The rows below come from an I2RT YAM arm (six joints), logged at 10 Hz.
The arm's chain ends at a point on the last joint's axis. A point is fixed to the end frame.
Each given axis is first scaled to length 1.
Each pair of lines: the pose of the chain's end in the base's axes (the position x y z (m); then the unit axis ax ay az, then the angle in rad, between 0 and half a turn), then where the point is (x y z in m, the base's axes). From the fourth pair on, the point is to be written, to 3 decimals.
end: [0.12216 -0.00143 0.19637 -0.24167 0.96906 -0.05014 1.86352]
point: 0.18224 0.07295 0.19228
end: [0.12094 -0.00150 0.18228 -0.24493 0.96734 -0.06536 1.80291]
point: 0.18167 0.07246 0.18158
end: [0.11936 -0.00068 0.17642 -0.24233 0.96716 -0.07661 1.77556]
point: 0.18097 0.07254 0.17727
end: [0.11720 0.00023 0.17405 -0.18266 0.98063 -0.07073 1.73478]
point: 0.183 0.069 0.182
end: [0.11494 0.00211 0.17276 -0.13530 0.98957 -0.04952 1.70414]
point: 0.183 0.068 0.187
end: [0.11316 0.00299 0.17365 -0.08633 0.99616 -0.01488 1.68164]
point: 0.182 0.066 0.195
